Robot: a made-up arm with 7 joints. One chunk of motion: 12 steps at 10 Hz.
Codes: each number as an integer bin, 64 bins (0 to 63) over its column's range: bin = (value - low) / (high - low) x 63, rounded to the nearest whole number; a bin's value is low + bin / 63 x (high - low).
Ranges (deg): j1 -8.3..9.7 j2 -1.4..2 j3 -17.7..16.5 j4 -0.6..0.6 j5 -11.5..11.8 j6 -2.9..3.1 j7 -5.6..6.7
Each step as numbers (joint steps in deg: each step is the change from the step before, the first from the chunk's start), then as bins.
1 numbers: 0.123 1.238 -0.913 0.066 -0.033 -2.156 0.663
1 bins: 29 49 31 35 31 8 32
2 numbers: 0.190 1.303 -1.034 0.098 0.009 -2.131 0.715
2 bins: 30 50 31 37 31 8 32
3 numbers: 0.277 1.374 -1.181 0.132 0.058 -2.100 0.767
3 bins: 30 51 30 38 31 8 33
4 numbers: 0.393 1.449 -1.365 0.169 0.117 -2.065 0.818
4 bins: 30 53 30 40 31 9 33
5 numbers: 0.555 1.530 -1.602 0.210 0.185 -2.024 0.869
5 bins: 31 54 30 43 32 9 33
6 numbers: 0.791 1.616 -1.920 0.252 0.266 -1.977 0.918
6 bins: 32 56 29 45 32 10 33
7 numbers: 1.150 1.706 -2.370 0.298 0.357 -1.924 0.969
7 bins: 33 58 28 47 32 10 34
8 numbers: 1.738 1.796 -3.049 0.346 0.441 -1.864 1.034
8 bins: 35 59 27 50 32 11 34
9 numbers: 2.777 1.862 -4.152 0.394 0.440 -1.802 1.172
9 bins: 39 60 25 52 32 12 35
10 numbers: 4.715 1.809 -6.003 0.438 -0.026 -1.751 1.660
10 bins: 46 59 22 54 31 12 37
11 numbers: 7.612 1.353 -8.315 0.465 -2.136 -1.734 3.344
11 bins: 56 51 17 56 25 12 46
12 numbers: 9.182 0.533 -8.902 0.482 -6.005 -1.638 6.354
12 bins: 61 36 16 57 15 13 61
